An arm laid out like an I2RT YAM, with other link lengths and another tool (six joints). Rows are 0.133 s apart.
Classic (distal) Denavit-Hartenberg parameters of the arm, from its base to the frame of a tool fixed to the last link. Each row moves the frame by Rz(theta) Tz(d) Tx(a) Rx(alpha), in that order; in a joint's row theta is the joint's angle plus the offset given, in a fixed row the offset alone. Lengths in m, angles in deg.
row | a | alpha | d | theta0
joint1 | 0.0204 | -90 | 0.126 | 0
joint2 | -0.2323 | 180 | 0 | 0
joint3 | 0.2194 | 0 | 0 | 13.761
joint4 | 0.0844 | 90 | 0.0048 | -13.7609
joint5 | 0 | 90 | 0.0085 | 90
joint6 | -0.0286 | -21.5 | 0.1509 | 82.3
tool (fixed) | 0 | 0 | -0.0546 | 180
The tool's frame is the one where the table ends.
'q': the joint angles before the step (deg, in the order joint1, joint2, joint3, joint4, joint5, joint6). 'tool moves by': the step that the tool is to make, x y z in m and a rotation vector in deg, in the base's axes. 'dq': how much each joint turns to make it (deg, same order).
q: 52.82 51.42 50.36 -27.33 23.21 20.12
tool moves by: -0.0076 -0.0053 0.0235 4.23 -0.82 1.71
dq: -0.08 -2.65 3.41 -2.56 -2.46 0.97
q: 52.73 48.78 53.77 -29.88 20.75 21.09
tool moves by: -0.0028 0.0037 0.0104 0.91 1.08 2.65
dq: 0.02 0.70 3.44 -2.72 -2.98 0.18
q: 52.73 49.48 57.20 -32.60 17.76 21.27
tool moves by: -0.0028 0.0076 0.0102 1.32 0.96 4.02
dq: 0.00 1.05 3.16 -1.57 -4.30 -0.26
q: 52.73 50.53 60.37 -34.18 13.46 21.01
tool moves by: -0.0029 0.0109 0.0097 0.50 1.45 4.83
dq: 0.19 2.10 4.05 -2.31 -4.83 -0.61
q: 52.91 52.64 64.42 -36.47 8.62 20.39
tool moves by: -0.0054 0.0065 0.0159 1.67 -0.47 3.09
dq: 1.06 0.88 3.60 -1.07 -2.10 -0.26
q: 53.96 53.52 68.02 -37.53 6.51 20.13
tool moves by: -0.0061 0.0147 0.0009 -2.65 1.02 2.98
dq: 3.16 3.06 3.52 -3.15 0.44 -0.53
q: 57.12 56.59 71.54 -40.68 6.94 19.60
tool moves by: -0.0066 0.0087 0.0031 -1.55 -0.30 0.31
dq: 3.60 1.77 2.38 -1.85 3.42 0.52
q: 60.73 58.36 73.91 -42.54 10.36 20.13
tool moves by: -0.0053 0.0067 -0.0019 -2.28 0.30 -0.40
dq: 3.08 1.83 1.85 -2.38 3.44 0.96
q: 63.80 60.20 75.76 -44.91 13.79 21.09
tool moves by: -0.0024 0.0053 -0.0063 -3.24 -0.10 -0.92
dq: 2.21 1.86 0.89 -2.02 3.44 0.36
